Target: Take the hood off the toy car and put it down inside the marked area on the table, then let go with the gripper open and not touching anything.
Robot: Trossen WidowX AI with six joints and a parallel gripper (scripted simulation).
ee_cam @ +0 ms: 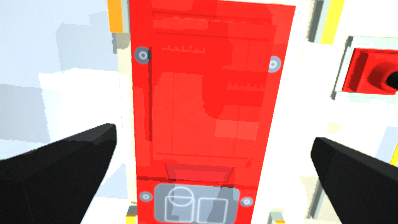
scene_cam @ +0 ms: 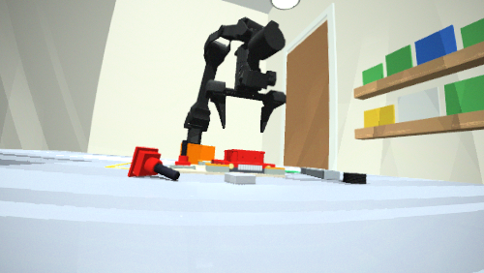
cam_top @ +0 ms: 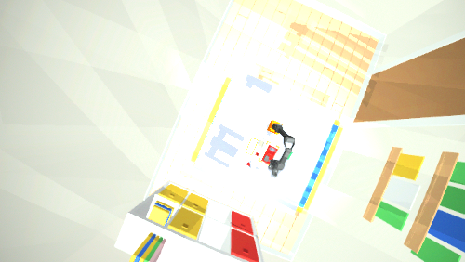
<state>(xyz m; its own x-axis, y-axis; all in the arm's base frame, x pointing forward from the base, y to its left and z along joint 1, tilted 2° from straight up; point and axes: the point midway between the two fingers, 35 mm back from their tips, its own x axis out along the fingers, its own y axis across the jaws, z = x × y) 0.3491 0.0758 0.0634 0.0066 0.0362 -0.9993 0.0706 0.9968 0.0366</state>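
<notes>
Right now the red hood is 60 mm below my gripper tip. The rest, counted from my gripper tip: green piece: 210 mm to the left, 120 mm behind, 100 mm below; grey bar: 190 mm to the left, 90 mm below, 30 mm ahead.
</notes>
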